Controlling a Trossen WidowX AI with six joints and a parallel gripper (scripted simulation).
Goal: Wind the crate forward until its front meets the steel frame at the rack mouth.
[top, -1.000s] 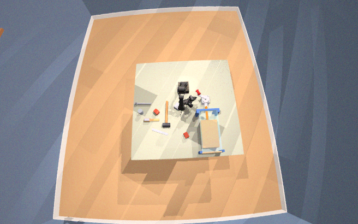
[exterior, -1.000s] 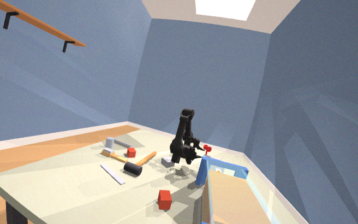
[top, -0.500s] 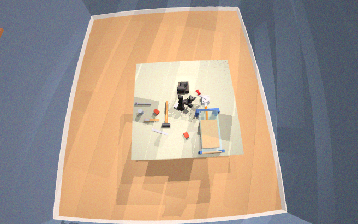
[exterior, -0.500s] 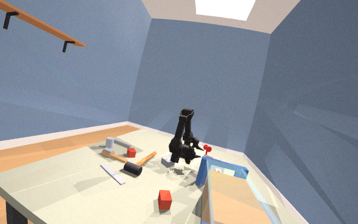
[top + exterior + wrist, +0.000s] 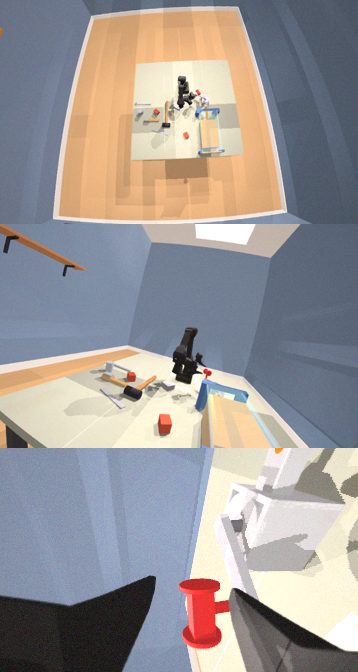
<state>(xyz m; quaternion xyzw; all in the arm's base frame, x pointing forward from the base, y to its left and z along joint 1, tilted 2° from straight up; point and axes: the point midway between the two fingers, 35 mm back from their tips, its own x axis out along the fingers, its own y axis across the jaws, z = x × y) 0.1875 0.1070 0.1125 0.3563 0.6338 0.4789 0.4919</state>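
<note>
My gripper tip is 6 cm past the red knob, 4 cm above it and 3 cm to the right of it. From my gripper tip the other things lie so: blue steel frame (15 cm ahead, 12 cm to the left, 7 cm below); white hand winch (15 cm below, 11 cm to the left, 2 cm behind); crank arm (7 cm below, 6 cm to the left, 4 cm behind).
</note>
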